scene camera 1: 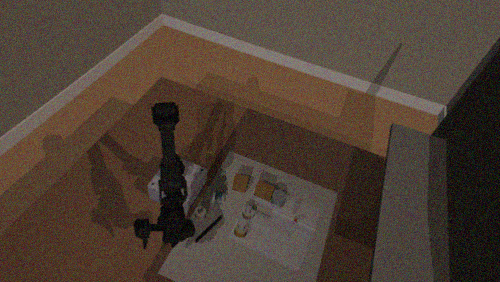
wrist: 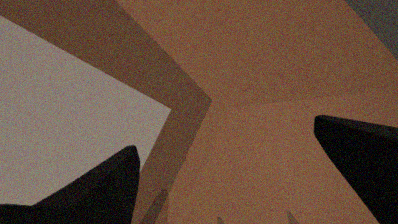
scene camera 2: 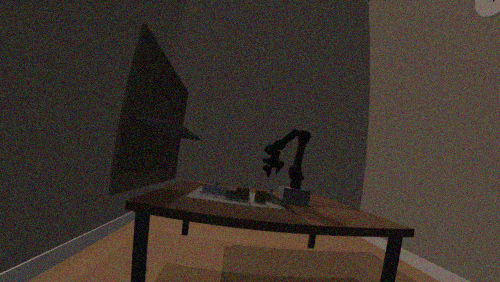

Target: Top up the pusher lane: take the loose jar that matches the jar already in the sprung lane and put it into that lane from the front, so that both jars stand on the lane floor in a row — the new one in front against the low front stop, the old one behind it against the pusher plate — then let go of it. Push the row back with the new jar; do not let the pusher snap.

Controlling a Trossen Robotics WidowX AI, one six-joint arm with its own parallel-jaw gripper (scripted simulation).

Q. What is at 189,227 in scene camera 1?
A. My gripper.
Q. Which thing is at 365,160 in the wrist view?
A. My gripper.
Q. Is my gripper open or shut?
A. Open.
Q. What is my gripper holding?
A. Nothing.
